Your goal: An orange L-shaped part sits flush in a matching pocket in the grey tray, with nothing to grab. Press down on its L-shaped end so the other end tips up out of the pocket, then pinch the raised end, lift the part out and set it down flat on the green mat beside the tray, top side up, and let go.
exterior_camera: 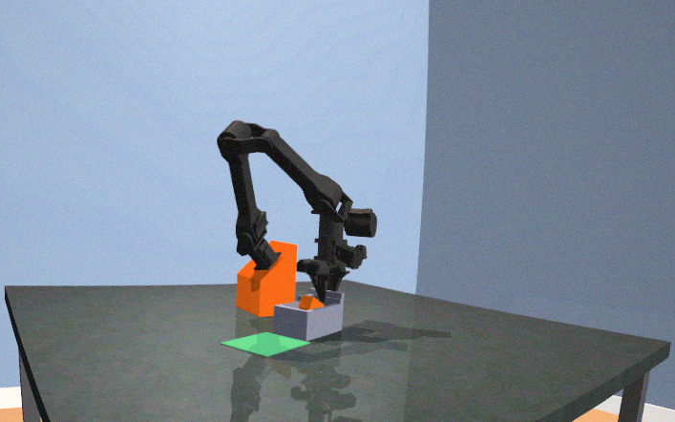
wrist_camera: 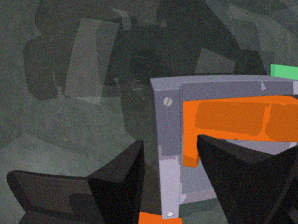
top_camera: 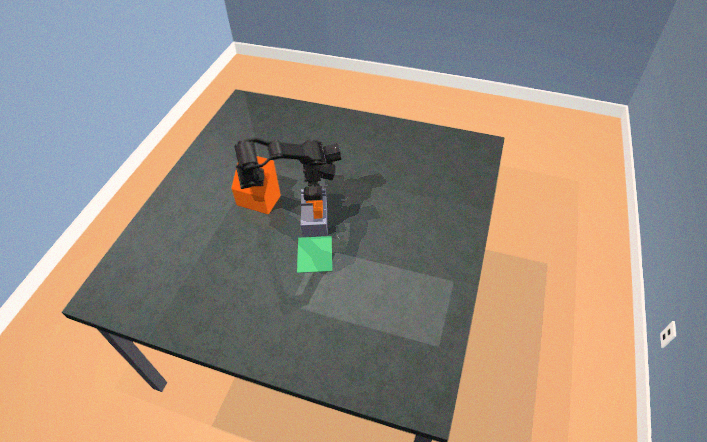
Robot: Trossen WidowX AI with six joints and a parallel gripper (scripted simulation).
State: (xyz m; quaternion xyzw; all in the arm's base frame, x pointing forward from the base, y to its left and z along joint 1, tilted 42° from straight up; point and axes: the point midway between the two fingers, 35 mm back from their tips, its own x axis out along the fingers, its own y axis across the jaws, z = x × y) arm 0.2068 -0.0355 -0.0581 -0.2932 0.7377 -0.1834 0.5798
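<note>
The orange L-shaped part lies 1 cm ahead of my gripper tip, 4 cm to the right of it and 2 cm below it. The rest, counted from my gripper tip: green mat 5 cm ahead, 22 cm to the right, 8 cm below.
</note>
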